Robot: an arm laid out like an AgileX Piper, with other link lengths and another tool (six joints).
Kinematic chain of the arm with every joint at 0, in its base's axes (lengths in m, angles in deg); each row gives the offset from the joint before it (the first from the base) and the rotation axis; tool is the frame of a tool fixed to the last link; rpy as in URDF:
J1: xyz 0 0 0.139 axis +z
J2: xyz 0 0 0 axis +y
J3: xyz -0.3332 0 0.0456 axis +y
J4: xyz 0.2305 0 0.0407 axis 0.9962 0 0.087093
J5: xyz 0 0 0 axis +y
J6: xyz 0.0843 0 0.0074 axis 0.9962 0 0.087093
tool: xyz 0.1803 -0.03 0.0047 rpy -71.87 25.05 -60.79
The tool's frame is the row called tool.
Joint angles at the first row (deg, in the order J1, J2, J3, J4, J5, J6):
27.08 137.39 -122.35 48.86 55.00 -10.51
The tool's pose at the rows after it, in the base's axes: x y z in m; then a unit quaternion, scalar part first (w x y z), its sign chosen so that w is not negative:
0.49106 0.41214 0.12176 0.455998 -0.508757 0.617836 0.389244
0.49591 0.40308 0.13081 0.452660 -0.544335 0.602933 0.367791
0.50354 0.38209 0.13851 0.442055 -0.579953 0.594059 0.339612
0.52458 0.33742 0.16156 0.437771 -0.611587 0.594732 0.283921
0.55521 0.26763 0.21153 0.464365 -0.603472 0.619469 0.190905
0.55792 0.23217 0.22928 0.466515 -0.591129 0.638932 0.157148
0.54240 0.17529 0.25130 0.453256 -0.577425 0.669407 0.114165
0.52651 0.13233 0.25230 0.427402 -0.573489 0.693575 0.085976
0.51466 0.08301 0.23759 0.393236 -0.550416 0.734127 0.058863
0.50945 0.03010 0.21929 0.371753 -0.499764 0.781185 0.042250
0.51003 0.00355 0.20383 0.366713 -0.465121 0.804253 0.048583
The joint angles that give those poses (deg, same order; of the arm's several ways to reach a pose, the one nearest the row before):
27.10 138.14 -125.45 46.74 57.44 -9.63
27.02 138.14 -129.30 42.36 60.43 -9.59
26.11 138.09 -133.39 37.28 64.72 -9.59
23.69 137.21 -139.72 29.87 70.53 -8.47
19.97 131.98 -141.06 21.00 71.19 -4.96
18.04 128.62 -138.77 17.69 71.28 -3.25
15.08 121.40 -131.09 13.12 71.53 -1.94
12.82 117.14 -124.91 9.51 71.97 -1.94
9.74 115.18 -119.63 5.53 72.22 0.00
4.73 115.32 -116.78 3.88 72.30 2.91
0.97 116.68 -116.23 5.40 72.22 3.46

